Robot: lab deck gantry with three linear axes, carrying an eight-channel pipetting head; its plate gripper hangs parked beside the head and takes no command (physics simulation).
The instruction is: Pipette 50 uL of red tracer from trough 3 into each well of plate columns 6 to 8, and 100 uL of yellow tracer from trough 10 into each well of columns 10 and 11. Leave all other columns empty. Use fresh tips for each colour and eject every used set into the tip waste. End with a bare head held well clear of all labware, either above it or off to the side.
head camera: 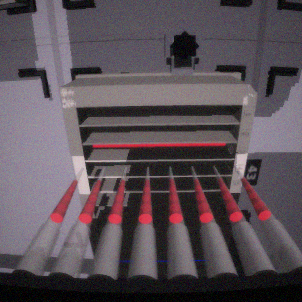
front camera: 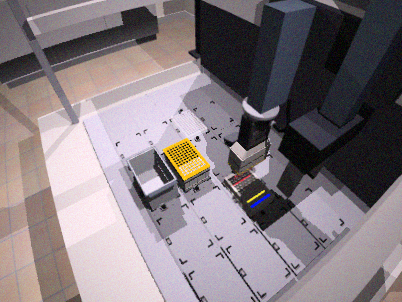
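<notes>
The eight-channel head (front camera: 250,152) stands above the trough rack (front camera: 231,185) (head camera: 155,95). In the head view it carries eight tips (head camera: 145,205), each with red liquid in its lower part. Their points overlap the near half of the rack in that view; their height is hard to judge. Red tracer (front camera: 243,180) (head camera: 160,145) shows as a line in its trough. Yellow tracer (front camera: 256,196) shows in the front view. The white plate (front camera: 190,122) lies at the back; its well contents are too small to tell. The parked plate gripper (front camera: 291,181) hangs beside the head, its fingers dark and unclear.
The yellow tip rack (front camera: 170,151) has dark empty holes in its far part and white tips in its near part. The grey tip waste bin (front camera: 137,175) stands to its left. A blue line (front camera: 260,201) lies beside the yellow one. A dark gantry block (front camera: 320,131) hangs at the right.
</notes>
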